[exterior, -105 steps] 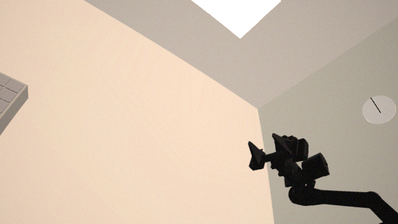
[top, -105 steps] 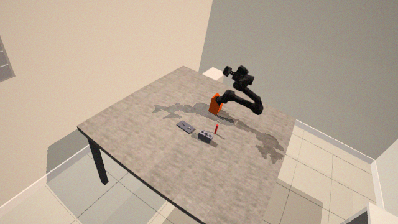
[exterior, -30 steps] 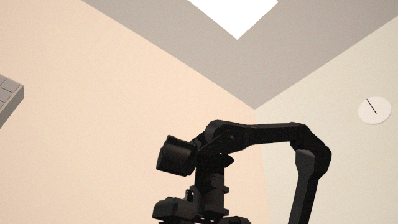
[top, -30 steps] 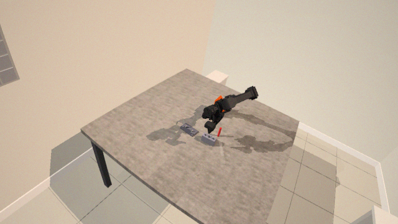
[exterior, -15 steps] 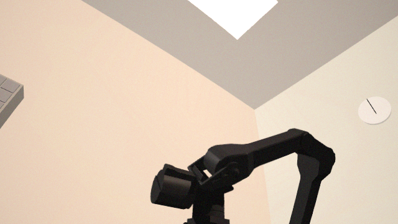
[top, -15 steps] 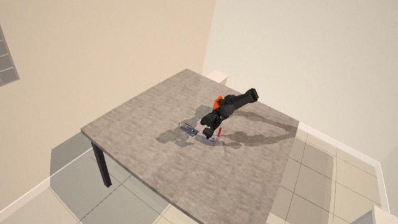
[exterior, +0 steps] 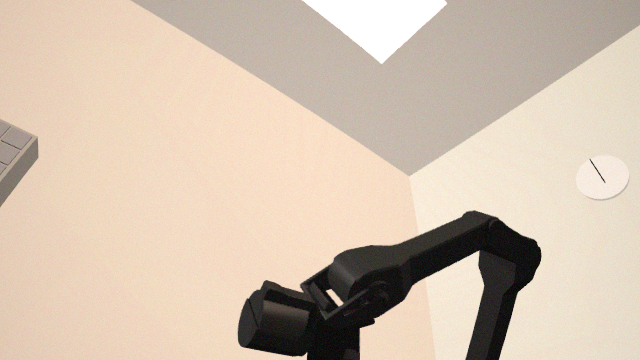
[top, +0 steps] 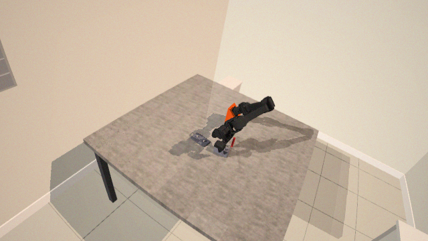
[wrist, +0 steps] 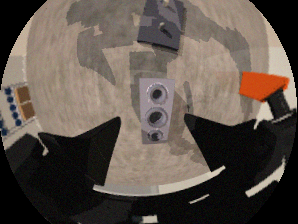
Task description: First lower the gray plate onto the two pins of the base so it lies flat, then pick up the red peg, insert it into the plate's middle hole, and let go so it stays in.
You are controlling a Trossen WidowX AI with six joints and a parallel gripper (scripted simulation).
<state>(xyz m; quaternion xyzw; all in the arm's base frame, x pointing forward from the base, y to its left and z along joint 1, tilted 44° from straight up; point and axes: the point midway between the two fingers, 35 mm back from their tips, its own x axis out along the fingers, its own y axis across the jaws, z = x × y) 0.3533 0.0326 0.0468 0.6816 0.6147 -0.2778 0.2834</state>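
The gray plate is 10 mm below my gripper tip. Round my gripper tip: red peg 100 mm behind, 40 mm to the left, 10 mm below; then pin base 30 mm behind, 170 mm to the right, 40 mm below.
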